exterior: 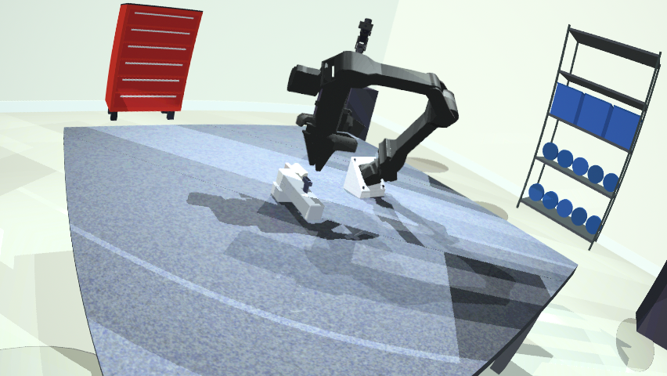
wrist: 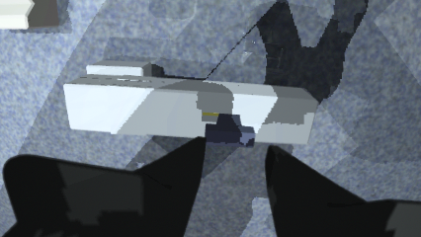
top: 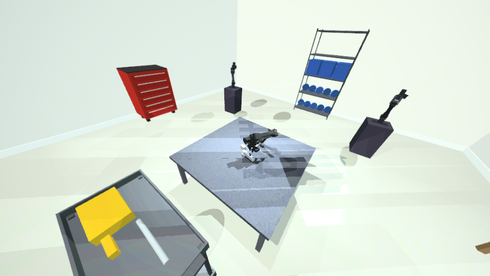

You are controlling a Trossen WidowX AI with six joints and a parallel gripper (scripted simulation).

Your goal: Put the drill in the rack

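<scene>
Now: gripper tip 10 mm past the drill, 60 mm to the left of it and 70 mm above it. From my gripper tip the other things lie so: white block (40 mm to the right, 80 mm below); dark key (10 mm ahead, 10 mm to the right, 60 mm below).
</scene>
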